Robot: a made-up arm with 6 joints.
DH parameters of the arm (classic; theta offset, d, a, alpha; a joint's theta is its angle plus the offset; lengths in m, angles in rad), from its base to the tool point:
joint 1: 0 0.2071 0 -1.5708
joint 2: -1.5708 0 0.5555 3.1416
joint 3: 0 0 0 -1.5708
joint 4: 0 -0.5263 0 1.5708
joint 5: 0 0.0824 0 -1.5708
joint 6: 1.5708 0 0 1.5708
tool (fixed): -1.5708 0 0 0
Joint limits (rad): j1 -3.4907..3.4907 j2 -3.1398..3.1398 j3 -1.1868..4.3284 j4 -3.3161..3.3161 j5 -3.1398..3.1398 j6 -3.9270..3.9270
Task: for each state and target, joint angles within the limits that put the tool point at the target. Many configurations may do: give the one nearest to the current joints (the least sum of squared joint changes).
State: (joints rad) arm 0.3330 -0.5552 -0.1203 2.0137 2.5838 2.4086
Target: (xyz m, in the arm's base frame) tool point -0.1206 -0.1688 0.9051
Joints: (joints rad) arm 1.0224 -1.1027 -0.2580 1.7528 2.5838 2.4086
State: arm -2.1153 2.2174 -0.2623 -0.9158 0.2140 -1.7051
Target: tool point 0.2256 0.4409 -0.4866
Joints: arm -2.1525 3.1070 0.3480 -0.8604 0.2140 -1.7051
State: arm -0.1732 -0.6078 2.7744 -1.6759 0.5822 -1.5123
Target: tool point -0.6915 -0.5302 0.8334
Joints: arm 0.6563 -0.7842 2.0598 -1.5937 0.5822 -1.5123
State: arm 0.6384 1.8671 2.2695 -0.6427 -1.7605 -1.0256
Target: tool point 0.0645 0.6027 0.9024
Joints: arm 1.5716 1.2563 2.7819 -0.6622 -1.7605 -1.0256
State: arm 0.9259 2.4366 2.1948 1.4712 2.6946 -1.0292
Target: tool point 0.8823 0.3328 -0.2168
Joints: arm 0.3737 2.3036 2.0517 1.4212 2.6946 -1.0292
